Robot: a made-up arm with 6 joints. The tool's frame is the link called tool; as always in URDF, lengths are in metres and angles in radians. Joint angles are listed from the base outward. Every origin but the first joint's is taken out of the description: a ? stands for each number. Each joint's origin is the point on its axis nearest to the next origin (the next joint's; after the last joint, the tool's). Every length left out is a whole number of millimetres.
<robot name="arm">
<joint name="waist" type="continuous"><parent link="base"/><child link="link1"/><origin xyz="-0.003 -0.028 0.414"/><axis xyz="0 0 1"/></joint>
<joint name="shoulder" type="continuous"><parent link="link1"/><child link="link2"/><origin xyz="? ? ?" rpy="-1.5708 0 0"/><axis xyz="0 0 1"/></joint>
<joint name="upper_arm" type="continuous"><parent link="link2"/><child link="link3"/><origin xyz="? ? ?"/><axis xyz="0 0 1"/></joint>
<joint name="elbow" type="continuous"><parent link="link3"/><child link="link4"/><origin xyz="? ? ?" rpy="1.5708 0 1.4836"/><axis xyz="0 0 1"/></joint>
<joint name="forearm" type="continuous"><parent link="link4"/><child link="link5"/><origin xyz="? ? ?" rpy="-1.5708 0 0"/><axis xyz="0 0 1"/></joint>
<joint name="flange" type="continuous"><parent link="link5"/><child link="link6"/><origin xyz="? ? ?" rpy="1.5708 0 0"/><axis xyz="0 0 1"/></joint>
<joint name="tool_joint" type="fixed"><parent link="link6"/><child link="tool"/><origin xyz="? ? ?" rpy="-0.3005 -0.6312 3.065"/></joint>
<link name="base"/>
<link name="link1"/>
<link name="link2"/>
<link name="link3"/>
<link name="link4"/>
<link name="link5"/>
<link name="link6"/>
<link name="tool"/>
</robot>
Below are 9 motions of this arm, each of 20 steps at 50 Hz.
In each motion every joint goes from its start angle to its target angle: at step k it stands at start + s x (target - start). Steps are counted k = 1, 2, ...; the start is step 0. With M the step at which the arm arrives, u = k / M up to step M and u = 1 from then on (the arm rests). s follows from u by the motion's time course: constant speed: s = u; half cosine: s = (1 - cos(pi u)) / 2; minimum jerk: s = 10 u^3 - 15 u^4 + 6 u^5.
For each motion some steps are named. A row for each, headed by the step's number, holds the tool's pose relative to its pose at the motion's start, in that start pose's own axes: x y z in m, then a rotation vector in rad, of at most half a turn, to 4 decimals.
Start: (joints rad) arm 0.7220 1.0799 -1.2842 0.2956 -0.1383 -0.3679
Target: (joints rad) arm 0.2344 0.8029 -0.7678 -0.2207 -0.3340 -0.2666
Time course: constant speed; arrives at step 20
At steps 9, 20:
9: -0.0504 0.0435 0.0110 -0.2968 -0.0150 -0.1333
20: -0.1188 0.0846 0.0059 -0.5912 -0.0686 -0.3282

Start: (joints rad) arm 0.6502 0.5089 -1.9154 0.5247 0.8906 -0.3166
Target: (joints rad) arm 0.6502 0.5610 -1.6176 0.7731 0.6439 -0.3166
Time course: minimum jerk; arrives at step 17
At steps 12, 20:
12: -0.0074 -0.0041 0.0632 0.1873 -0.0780 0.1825
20: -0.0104 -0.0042 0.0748 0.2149 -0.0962 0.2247

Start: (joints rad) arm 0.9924 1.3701 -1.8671 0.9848 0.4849 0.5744
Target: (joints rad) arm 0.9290 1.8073 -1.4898 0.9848 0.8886 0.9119
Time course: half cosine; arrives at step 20
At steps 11, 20:
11: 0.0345 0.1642 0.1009 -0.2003 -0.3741 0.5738
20: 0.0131 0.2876 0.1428 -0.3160 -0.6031 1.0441

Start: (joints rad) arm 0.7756 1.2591 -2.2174 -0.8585 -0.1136 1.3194
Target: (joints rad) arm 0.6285 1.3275 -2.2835 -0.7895 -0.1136 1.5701
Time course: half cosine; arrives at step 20
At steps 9, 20:
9: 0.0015 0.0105 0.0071 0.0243 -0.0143 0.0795
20: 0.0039 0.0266 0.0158 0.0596 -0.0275 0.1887

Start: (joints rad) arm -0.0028 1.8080 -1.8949 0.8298 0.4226 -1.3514
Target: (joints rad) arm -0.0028 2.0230 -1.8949 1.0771 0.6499 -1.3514
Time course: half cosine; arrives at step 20
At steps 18, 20:
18: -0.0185 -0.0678 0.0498 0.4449 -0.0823 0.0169
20: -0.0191 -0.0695 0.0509 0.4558 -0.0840 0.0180

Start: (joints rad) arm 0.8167 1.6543 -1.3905 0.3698 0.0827 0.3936
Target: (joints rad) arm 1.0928 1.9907 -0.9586 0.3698 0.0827 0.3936
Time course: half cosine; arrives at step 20
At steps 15, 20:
15: -0.1711 0.0256 0.1543 -0.2765 -0.6252 -0.1277
20: -0.2052 0.0362 0.1676 -0.3365 -0.7247 -0.1559

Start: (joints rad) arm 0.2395 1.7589 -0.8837 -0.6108 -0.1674 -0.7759
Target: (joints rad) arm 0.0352 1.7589 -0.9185 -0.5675 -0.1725 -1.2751
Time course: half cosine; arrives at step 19
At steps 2, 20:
2: -0.0016 0.0001 0.0013 -0.0070 -0.0023 -0.0072
20: -0.0655 0.0033 0.0426 -0.2280 -0.0916 -0.2934

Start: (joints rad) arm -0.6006 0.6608 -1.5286 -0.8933 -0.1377 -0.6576
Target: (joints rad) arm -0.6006 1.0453 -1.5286 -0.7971 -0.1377 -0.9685
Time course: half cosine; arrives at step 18
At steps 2, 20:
2: 0.0012 -0.0050 0.0004 0.0059 0.0036 -0.0103
20: 0.0241 -0.1657 -0.0151 0.1960 0.1544 -0.3274

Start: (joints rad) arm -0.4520 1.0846 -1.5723 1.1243 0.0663 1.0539
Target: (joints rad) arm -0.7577 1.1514 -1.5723 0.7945 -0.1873 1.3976
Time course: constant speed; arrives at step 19
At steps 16, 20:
16: 0.0529 -0.0108 -0.0452 0.1307 0.3576 -0.1618
20: 0.0602 -0.0139 -0.0550 0.1565 0.4119 -0.2029

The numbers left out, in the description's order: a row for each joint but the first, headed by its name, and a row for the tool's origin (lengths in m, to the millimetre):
shoulder: 0.014 0.013 0
upper_arm: -0.253 -0.052 0
elbow: 0.22 -0.029 0
forearm: 0.021 0.008 0
flange: -0.002 -0.09 0
tool: -0.006 0.027 0

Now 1 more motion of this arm.
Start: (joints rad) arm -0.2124 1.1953 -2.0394 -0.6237 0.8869 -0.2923
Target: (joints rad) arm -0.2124 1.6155 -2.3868 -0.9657 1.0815 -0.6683
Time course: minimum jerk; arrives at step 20
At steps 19, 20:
19: 0.0346 -0.0649 0.0858 -0.4293 -0.2024 -0.5182
20: 0.0347 -0.0650 0.0859 -0.4298 -0.2026 -0.5188

